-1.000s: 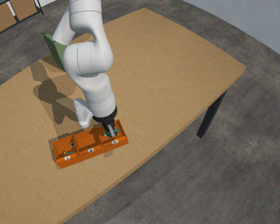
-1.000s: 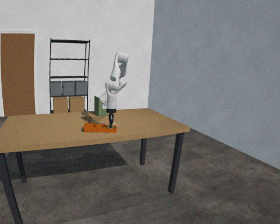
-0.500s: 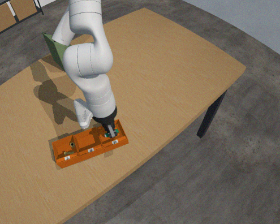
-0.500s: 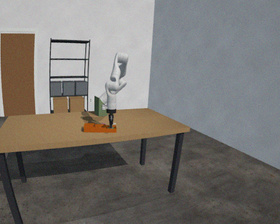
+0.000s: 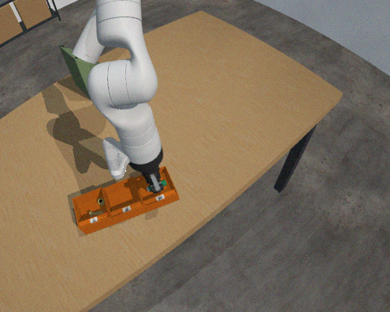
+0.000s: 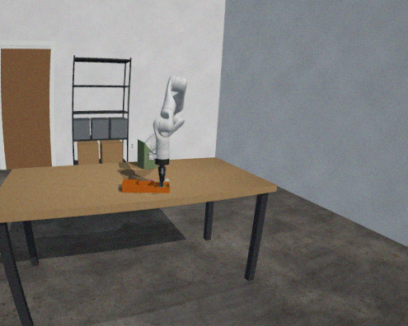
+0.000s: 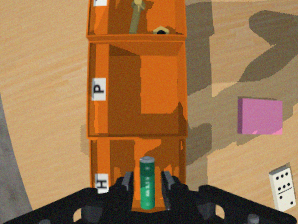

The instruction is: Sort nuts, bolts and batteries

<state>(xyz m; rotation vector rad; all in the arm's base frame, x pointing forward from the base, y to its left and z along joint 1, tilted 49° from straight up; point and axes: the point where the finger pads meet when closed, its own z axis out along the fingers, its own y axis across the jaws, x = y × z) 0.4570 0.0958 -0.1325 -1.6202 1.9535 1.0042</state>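
Now: the green battery 20 mm below my hand. Round my hand: pink eraser 140 mm behind, 30 mm to the right, 30 mm below; then orange bin unit 10 mm behind, 80 mm to the right, 10 mm below; then brass nut 50 mm behind, 140 mm to the right, 30 mm below.
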